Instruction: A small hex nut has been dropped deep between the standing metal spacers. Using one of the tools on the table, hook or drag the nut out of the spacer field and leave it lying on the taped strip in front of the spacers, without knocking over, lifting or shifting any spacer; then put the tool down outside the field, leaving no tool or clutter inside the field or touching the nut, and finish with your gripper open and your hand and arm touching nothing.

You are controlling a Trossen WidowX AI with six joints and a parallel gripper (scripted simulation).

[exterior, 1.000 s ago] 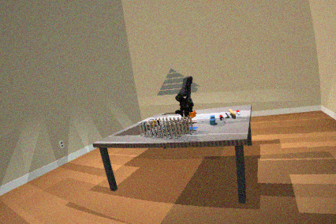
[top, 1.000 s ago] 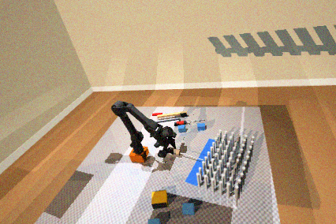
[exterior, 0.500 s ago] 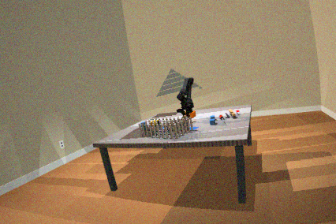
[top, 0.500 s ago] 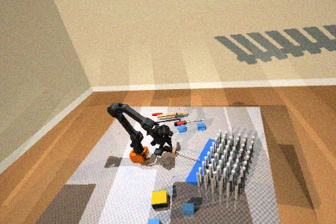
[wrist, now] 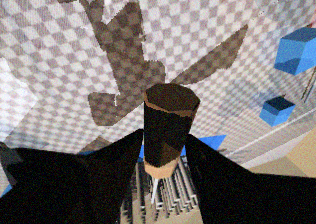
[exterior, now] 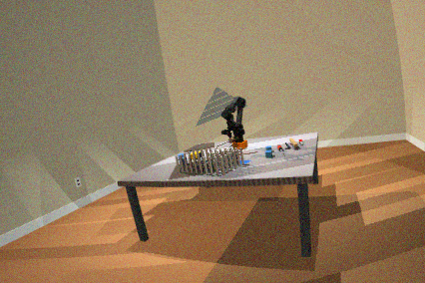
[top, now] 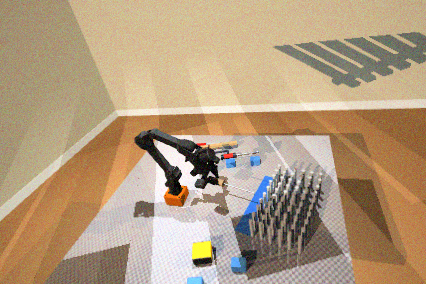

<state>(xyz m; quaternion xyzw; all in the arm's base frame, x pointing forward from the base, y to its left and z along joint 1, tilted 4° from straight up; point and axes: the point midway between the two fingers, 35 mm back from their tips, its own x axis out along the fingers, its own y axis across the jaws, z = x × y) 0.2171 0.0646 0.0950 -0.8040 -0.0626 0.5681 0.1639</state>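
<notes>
Now: gripper tip 11 cm short of the wooden-handled rod, 1 cm to the left of it and 1 cm above it. The rest, counted from my gripper tip: yellow block: 7 cm ahead, 34 cm to the right, 10 cm below; then blue taped strip: 21 cm ahead, 2 cm to the left, 12 cm below.
</notes>
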